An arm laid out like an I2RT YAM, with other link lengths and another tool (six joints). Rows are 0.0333 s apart.
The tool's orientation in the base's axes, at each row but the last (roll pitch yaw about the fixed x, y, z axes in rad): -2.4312 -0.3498 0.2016; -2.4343 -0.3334 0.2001; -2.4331 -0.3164 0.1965; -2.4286 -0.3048 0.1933; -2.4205 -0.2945 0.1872; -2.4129 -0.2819 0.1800; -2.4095 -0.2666 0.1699; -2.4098 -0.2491 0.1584; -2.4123 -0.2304 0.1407; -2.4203 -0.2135 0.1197; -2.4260 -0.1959 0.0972; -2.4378 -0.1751 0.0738
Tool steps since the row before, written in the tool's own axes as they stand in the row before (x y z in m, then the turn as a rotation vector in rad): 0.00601 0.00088 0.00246 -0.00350 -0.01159 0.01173; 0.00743 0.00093 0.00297 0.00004 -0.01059 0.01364; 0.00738 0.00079 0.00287 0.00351 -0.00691 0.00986; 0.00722 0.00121 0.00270 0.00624 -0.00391 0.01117; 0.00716 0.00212 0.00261 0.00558 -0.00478 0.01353; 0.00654 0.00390 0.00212 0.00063 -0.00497 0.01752; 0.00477 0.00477 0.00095 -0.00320 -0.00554 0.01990; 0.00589 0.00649 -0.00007 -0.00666 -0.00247 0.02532; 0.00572 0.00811 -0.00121 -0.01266 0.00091 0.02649; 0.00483 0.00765 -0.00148 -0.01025 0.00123 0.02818; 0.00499 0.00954 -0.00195 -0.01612 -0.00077 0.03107; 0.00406 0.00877 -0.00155 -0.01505 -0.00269 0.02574
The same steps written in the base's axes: 0.00616 0.00222 -0.00023 -0.00606 0.01554 -0.00245; 0.00756 0.00278 -0.00027 -0.00221 0.01681 -0.00328; 0.00745 0.00278 -0.00026 0.00191 0.01227 -0.00175; 0.00743 0.00232 -0.00054 0.00560 0.01156 -0.00375; 0.00767 0.00159 -0.00114 0.00491 0.01368 -0.00509; 0.00759 -0.00014 -0.00219 0.00051 0.01572 -0.00920; 0.00604 -0.00192 -0.00250 -0.00311 0.01714 -0.01155; 0.00745 -0.00375 -0.00270 -0.00515 0.01817 -0.01830; 0.00749 -0.00586 -0.00308 -0.00998 0.01573 -0.02271; 0.00632 -0.00601 -0.00283 -0.00743 0.01692 -0.02365; 0.00662 -0.00787 -0.00372 -0.01333 0.01977 -0.02564; 0.00533 -0.00732 -0.00372 -0.01305 0.01779 -0.02023
